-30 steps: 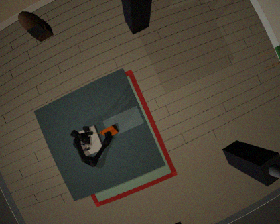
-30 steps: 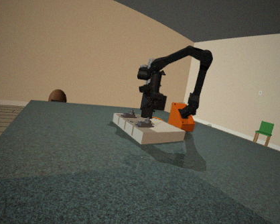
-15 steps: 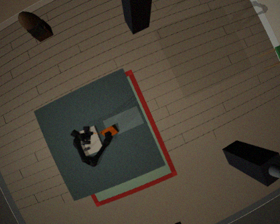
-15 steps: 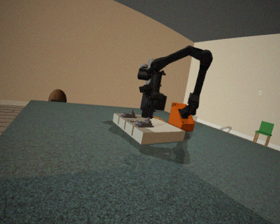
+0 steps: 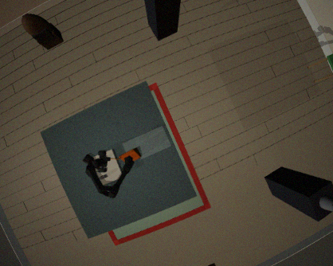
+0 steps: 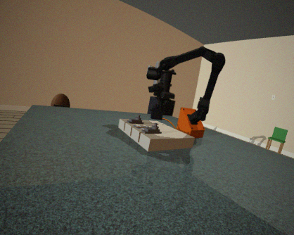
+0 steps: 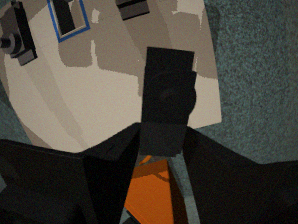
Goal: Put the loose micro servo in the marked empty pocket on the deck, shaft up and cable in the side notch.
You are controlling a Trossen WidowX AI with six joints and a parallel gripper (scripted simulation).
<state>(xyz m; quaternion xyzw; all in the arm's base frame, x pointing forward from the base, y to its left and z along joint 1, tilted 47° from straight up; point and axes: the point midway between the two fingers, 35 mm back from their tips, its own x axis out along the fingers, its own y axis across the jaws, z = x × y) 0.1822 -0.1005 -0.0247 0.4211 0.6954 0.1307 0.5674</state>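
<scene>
Now: the beige robot deck 40 mm ahead of my gripper tip, 70 mm to the left of it and 100 mm below it.
</scene>
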